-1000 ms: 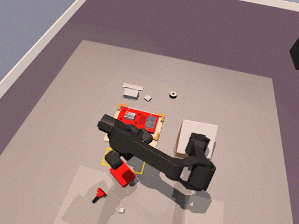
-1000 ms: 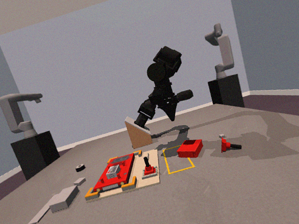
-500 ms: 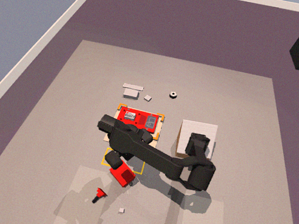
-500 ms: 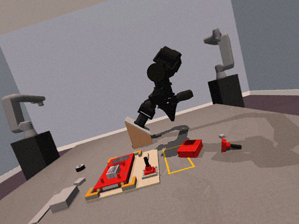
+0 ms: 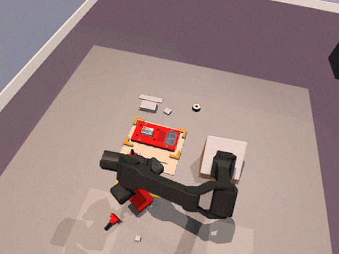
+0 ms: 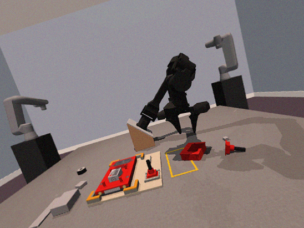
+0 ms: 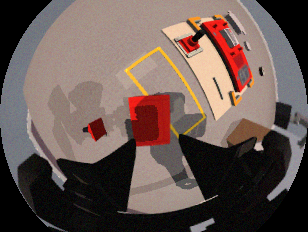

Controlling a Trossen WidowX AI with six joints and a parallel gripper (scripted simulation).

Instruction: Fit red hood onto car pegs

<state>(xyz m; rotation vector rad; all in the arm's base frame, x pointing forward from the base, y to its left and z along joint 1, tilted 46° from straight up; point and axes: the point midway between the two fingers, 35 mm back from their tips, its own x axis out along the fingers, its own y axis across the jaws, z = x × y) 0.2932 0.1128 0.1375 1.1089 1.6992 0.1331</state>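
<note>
The hood is 7 cm below my gripper tip. The rest, counted from my gripper tip: grey engine block (4 cm ahead, 28 cm to the right, 6 cm below).
</note>
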